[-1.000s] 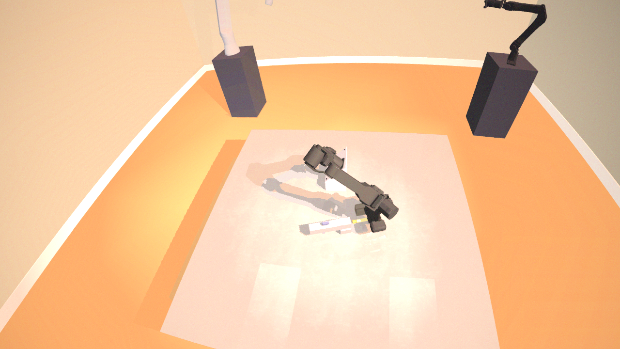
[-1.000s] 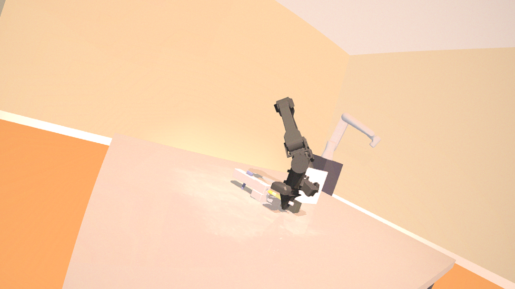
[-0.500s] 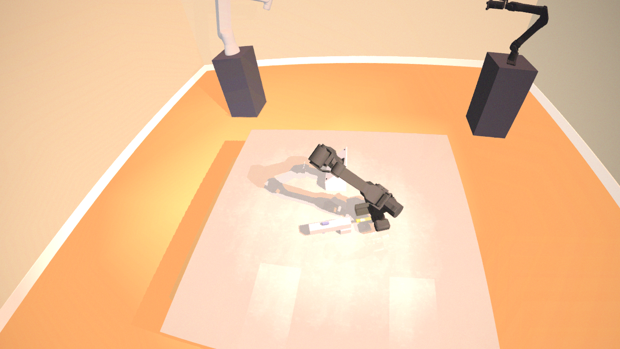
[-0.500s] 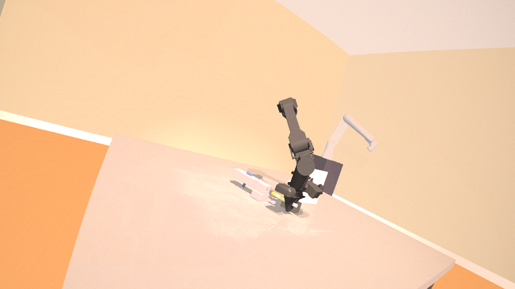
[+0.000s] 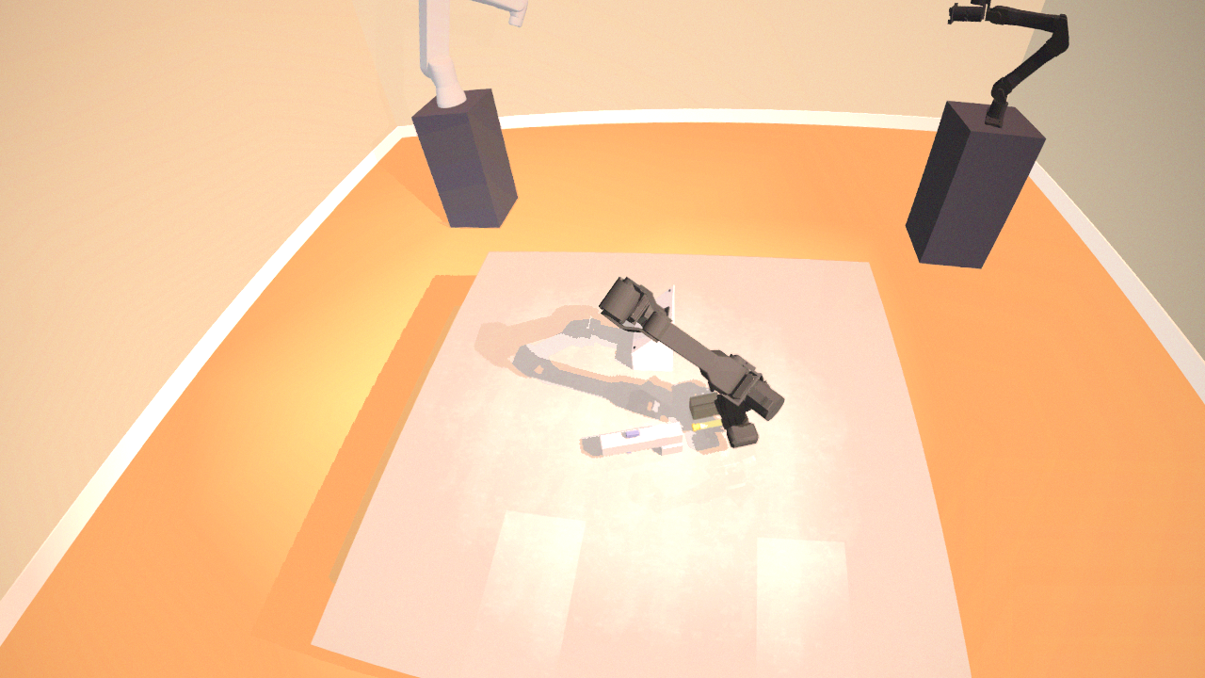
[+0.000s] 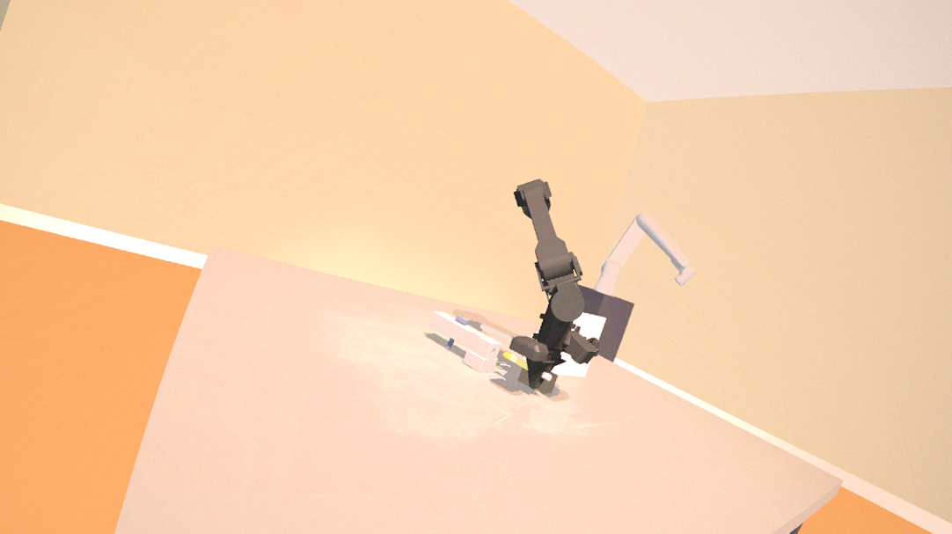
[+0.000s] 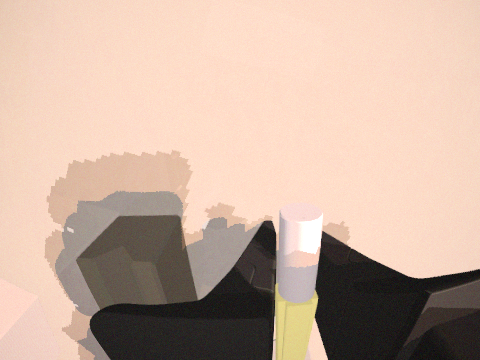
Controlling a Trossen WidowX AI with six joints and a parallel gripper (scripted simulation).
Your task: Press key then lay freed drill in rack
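The yellow drill lies 3 cm to the right of my gripper tip, 3 cm above it and 1 cm ahead of it. Round my gripper tip: small purple piece 21 cm to the right, 8 cm ahead, 3 cm above; olive-brown block 6 cm to the right, 6 cm behind.
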